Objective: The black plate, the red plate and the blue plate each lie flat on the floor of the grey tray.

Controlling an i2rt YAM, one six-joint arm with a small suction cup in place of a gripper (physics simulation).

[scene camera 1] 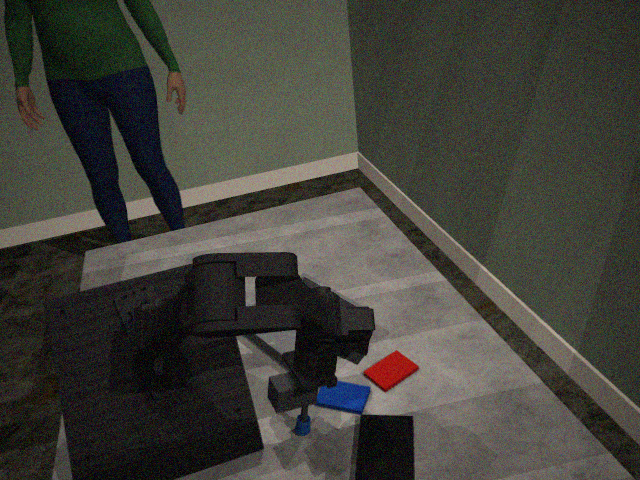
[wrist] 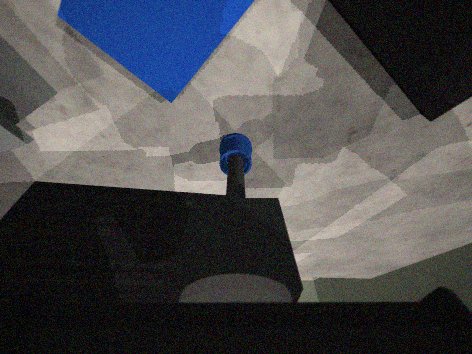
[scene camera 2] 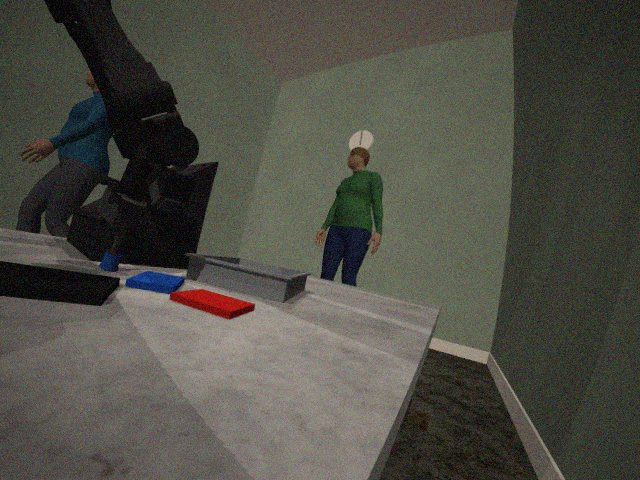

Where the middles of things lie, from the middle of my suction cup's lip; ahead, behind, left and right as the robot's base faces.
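Scene:
My suction cup is 1 cm above the blue plate [scene camera 1: 347, 397], 10 cm short of it and 3 cm to the right of it. There is also the black plate [scene camera 2: 31, 282], which I find 1 cm below my suction cup, 11 cm ahead of it and 11 cm to the right of it. The red plate [scene camera 2: 214, 303] is likewise 1 cm below the suction cup, but 22 cm ahead of it and 5 cm to the left of it. And the grey tray [scene camera 1: 274, 344] is 1 cm above my suction cup, 11 cm ahead of it and 27 cm to the left of it.

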